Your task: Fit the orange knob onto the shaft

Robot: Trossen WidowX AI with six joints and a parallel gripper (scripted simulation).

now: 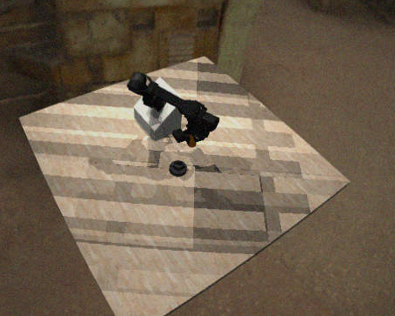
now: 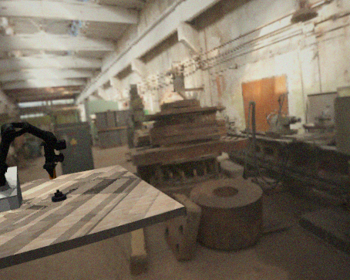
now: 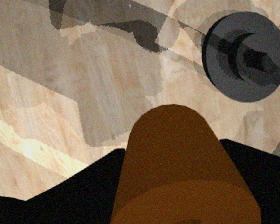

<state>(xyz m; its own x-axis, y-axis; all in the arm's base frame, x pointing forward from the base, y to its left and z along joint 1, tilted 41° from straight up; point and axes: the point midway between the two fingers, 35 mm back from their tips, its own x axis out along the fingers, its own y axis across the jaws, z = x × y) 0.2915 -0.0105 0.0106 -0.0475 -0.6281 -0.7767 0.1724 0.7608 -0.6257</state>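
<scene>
My gripper tip is now 10 cm above the round pedestal, 8 cm to the left of it and 1 cm short of it. The rest, counted from my gripper tip: orange knob (2 cm above).
</scene>
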